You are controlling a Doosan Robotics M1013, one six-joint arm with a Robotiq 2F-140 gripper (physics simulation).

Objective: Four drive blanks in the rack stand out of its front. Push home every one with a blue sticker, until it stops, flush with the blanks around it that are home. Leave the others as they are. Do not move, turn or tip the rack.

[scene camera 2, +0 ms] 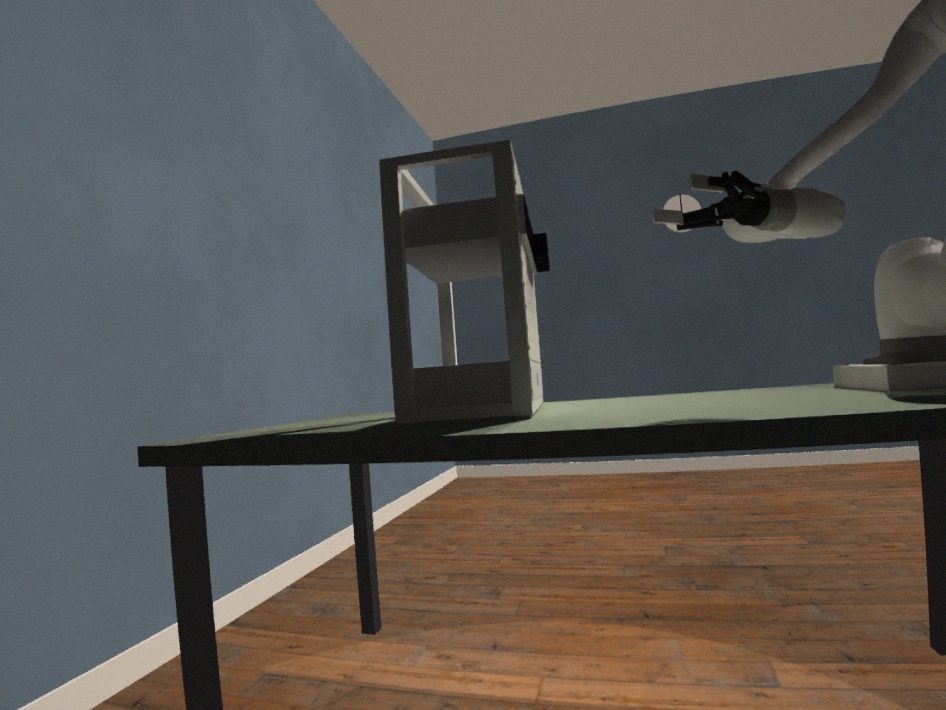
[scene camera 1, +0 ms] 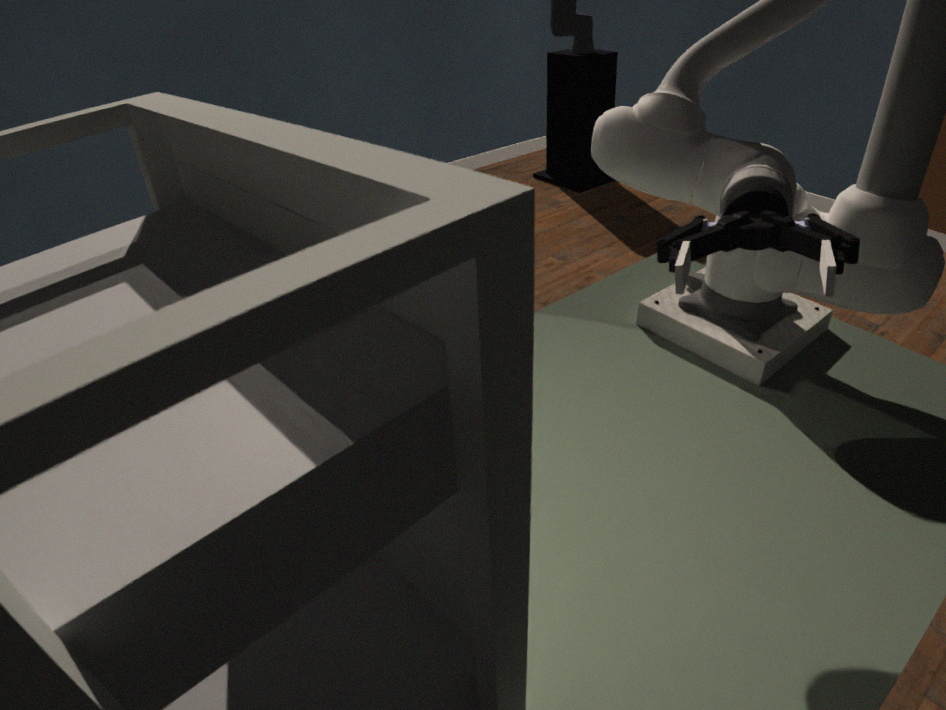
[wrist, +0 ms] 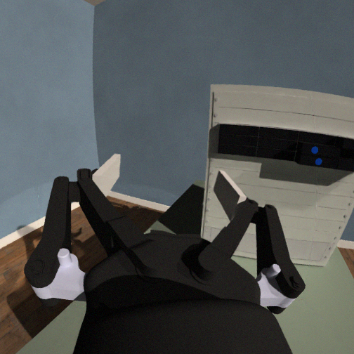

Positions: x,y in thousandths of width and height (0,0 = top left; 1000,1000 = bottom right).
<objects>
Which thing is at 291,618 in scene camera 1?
A rack.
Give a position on a rack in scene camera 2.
At 521,335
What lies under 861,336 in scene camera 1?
The gripper.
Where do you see a rack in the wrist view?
At 792,414
</objects>
